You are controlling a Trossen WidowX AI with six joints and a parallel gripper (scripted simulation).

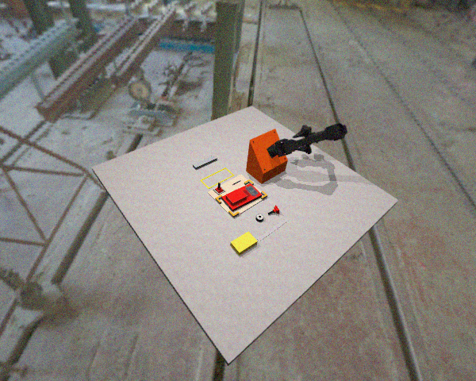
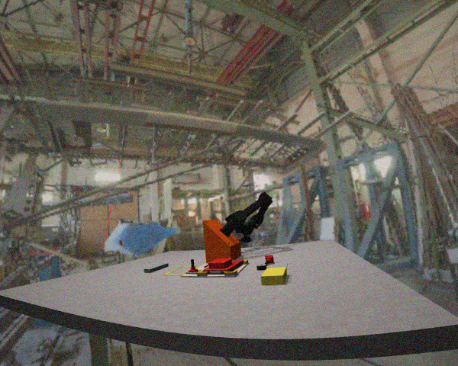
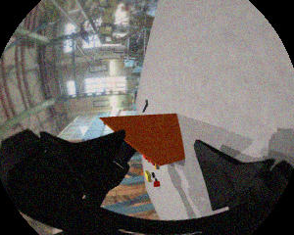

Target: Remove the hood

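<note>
My gripper tip is now 53 cm short of the wheel, 20 cm to the right of it and 11 cm above it. Also, from my gripper tip: thin rod (53 cm ahead, 29 cm to the left, 12 cm below); red hood (54 cm ahead, 3 cm to the left, 8 cm below); dark bar (45 cm ahead, 32 cm to the right, 11 cm below).
</note>
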